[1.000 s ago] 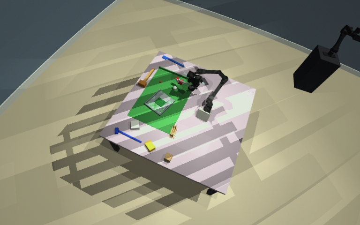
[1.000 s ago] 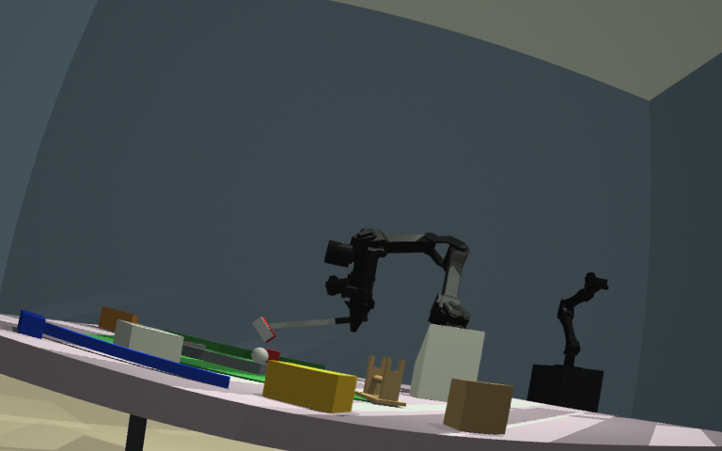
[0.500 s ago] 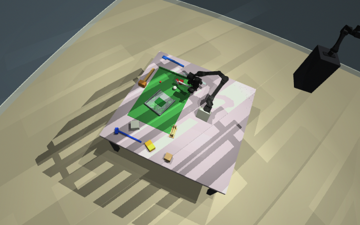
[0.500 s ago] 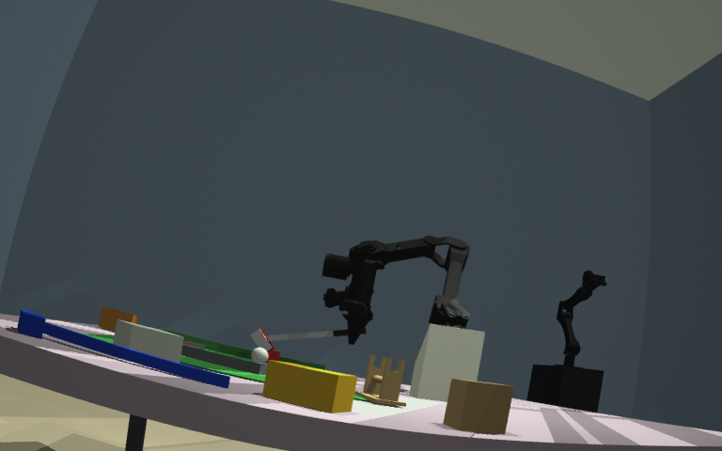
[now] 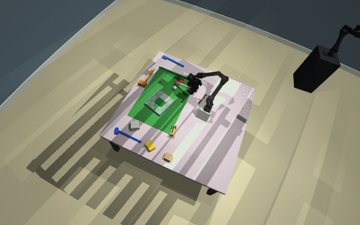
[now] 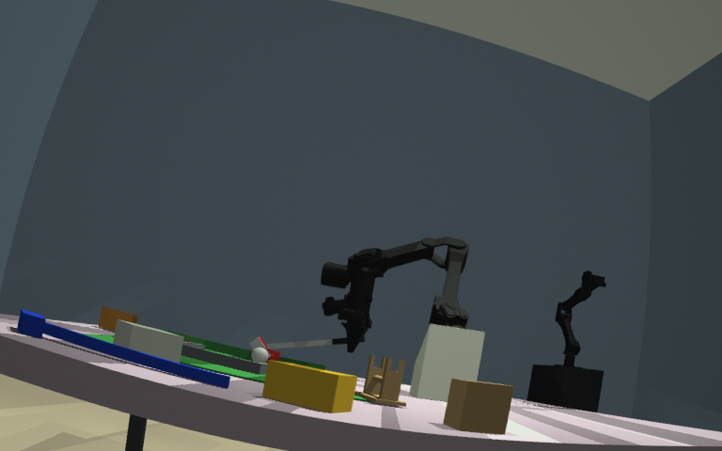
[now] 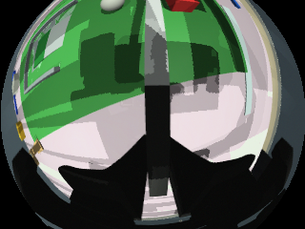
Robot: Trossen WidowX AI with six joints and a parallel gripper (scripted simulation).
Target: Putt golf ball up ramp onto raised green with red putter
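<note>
My gripper tip is 11 cm short of the red putter and 4 cm to the left of it. Also, from my gripper tip: green mat (29 cm ahead, 12 cm to the left, 8 cm below); white golf ball (22 cm ahead, 5 cm below, 2 cm to the right); red block (17 cm ahead, 13 cm to the right, 5 cm below).
</note>
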